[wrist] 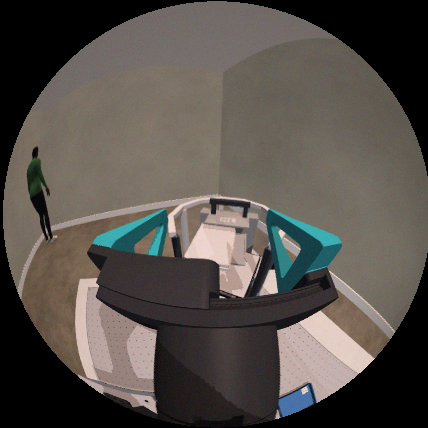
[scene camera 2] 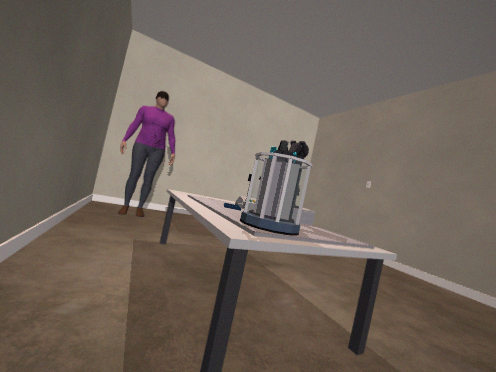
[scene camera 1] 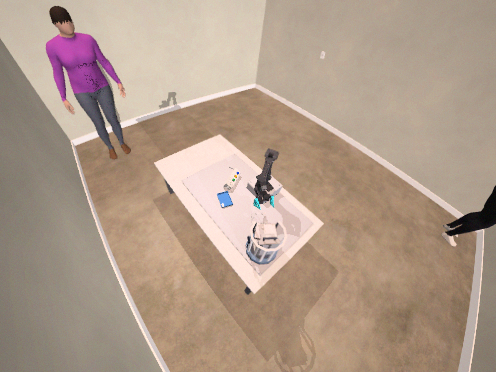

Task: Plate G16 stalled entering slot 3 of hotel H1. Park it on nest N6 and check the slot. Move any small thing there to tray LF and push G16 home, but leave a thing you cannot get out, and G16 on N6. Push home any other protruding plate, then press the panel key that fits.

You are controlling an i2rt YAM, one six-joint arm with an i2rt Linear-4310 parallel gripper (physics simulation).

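Frame: origin at the arm's base, x ahead, y left, z up, level; centimetres.
Seen in the pictures: gripper, between the fingertips: (wrist: 216, 214) (scene camera 2: 285, 151) (scene camera 1: 267, 208).
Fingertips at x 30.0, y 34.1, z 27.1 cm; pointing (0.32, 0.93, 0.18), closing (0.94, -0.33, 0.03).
Observation:
A point is followed by its place in that frame.
My gripper (scene camera 1: 265, 204) {y 34.1, x 30.0, z 27.1 cm} (scene camera 2: 284, 152) {y 34.1, x 30.0, z 27.1 cm} (wrist: 216, 214) {y 34.1, x 30.0, z 27.1 cm} is open and empty, with its teal fingers wide apart. It hangs high, near the top of hotel H1 (scene camera 1: 269, 229) (wrist: 227, 220), whose grey head shows between the fingertips in the wrist view. A pale flat plate-like piece (wrist: 211, 242) {y 45.3, x 33.3, z 15.1 cm} lies in front of that head; I cannot read a name on it. The slots, plate G16, any small thing in slot 3 and nest N6 cannot be made out. A blue tray (scene camera 1: 225, 199) {y -7.3, x 37.8, z -9.0 cm} (scene camera 2: 232, 206) {y -0.1, x 40.3, z -7.8 cm} (wrist: 297, 402) lies on the table. A panel (scene camera 1: 233, 180) {y -18.7, x 22.6, z -2.8 cm} with coloured keys stands beyond it.
A pale ring cage (wrist: 171, 222) {y 47.0, x 25.9, z 19.9 cm} with upright bars surrounds the hotel, with dark bars near its opening. The arm (scene camera 1: 267, 172) {y 11.8, x 13.5, z 32.4 cm} stands at the side of the table (scene camera 1: 200, 151) {y -79.7, x 29.0, z -10.5 cm}. A person in purple (scene camera 1: 82, 62) (scene camera 2: 155, 125) and one in green (wrist: 36, 180) stand away from it.

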